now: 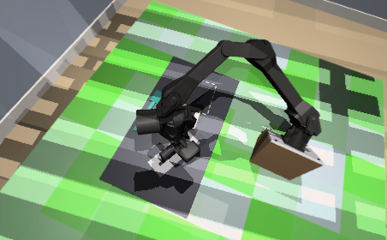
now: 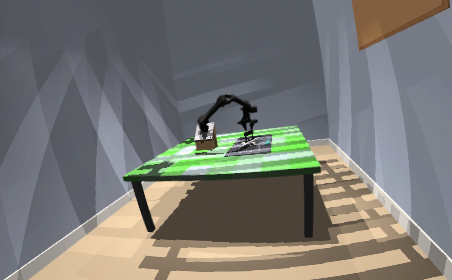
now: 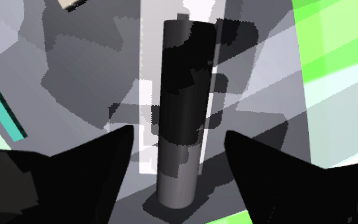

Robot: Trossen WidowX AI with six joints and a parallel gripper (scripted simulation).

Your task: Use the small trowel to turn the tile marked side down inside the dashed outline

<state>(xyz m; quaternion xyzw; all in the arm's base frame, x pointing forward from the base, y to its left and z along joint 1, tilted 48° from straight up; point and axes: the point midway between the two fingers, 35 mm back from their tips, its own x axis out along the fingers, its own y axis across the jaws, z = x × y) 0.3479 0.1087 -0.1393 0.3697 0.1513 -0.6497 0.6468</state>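
The dark mat lies 120 mm to the right of my gripper tip, 110 mm below it and 50 mm ahead of it. Also, from my gripper tip: teal trowel (190 mm ahead, 120 mm to the right, 80 mm below); then cream tile (160 mm to the right, 80 mm below, 40 mm ahead).
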